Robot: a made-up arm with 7 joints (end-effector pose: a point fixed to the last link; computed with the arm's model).
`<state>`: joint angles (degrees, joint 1 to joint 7).
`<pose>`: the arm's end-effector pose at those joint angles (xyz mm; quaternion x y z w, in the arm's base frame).
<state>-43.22 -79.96 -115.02 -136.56 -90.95 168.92 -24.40</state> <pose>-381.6 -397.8 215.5 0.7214 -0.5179 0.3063 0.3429</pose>
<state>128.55 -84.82 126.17 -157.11 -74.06 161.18 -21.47</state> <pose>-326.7 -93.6 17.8 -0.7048 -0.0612 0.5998 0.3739</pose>
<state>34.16 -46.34 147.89 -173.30 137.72 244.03 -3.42</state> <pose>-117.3 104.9 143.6 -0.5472 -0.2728 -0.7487 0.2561</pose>
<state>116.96 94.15 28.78 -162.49 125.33 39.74 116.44</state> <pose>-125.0 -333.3 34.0 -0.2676 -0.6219 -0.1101 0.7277</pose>
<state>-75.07 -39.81 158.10 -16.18 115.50 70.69 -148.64</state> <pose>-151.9 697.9 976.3 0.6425 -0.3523 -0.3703 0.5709</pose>
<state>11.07 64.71 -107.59 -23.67 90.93 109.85 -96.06</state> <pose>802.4 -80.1 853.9 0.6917 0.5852 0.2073 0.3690</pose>
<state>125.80 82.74 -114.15 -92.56 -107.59 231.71 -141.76</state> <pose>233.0 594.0 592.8 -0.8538 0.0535 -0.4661 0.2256</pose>
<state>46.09 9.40 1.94 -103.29 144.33 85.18 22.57</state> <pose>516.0 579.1 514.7 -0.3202 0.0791 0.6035 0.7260</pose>
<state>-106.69 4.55 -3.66 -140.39 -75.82 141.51 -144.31</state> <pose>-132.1 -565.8 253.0 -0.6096 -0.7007 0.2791 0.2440</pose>
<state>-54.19 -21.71 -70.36 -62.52 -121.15 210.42 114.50</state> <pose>-359.4 -265.3 993.0 0.3303 -0.4283 0.5290 0.6539</pose>
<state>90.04 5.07 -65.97 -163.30 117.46 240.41 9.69</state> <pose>312.5 84.1 262.6 0.4922 -0.7178 0.4342 0.2325</pose>
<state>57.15 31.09 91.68 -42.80 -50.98 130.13 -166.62</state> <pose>-132.1 539.4 1118.8 -0.6098 0.4615 0.5544 0.3284</pose>
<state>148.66 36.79 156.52 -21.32 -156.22 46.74 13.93</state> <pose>-418.0 148.9 1185.3 -0.3238 -0.9098 -0.0914 0.2430</pose>
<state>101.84 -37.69 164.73 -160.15 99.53 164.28 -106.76</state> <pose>-153.5 -198.1 6.2 -0.7217 0.6795 0.0392 0.1261</pose>
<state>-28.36 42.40 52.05 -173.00 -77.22 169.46 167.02</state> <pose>85.1 295.6 124.5 0.8083 -0.5222 -0.2681 0.0456</pose>
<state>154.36 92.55 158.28 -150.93 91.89 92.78 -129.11</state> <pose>69.9 -247.8 849.6 0.2100 0.4965 0.8409 0.0471</pose>
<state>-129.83 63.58 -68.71 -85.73 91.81 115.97 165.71</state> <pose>-843.1 48.0 375.0 0.9453 -0.1959 -0.1573 0.2080</pose>
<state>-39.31 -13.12 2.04 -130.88 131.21 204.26 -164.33</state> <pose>353.4 -351.4 506.3 0.9044 -0.1134 0.2360 0.3368</pose>
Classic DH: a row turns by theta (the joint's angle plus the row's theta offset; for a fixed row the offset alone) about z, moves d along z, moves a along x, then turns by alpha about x. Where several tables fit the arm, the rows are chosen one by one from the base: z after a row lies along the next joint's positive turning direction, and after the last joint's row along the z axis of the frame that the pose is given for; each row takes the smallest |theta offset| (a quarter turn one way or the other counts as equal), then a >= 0, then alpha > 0; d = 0 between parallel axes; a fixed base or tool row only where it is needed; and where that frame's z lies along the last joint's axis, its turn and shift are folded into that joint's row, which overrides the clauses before.
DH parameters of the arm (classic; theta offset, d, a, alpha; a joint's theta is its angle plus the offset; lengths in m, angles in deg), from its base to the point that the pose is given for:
joint 1: 0 0.3694 0 -90
joint 2: 0 0 0 90
joint 3: 0 0.2966 0.1101 90
joint 4: 0 0 -0.1126 -90
joint 5: 0 0.5243 0 90
joint 6: 0 0 0.0967 90
joint 7: 0 0 0 0

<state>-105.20 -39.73 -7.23 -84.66 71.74 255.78 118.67</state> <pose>-114.2 -81.7 1053.0 0.3970 -0.4310 -0.7393 0.3317</pose>
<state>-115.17 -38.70 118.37 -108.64 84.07 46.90 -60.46</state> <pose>721.0 143.8 284.3 -0.6645 -0.3180 0.2225 0.6386</pose>
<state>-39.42 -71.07 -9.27 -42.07 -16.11 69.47 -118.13</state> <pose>-528.6 326.0 1061.6 0.6287 0.2500 0.1251 0.7257</pose>
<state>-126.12 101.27 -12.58 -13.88 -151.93 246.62 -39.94</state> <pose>-420.9 -555.6 89.0 0.7347 0.6685 0.0228 0.1133</pose>
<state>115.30 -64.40 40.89 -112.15 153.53 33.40 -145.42</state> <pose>-446.6 -213.6 943.5 0.7419 0.2359 0.2086 0.5919</pose>
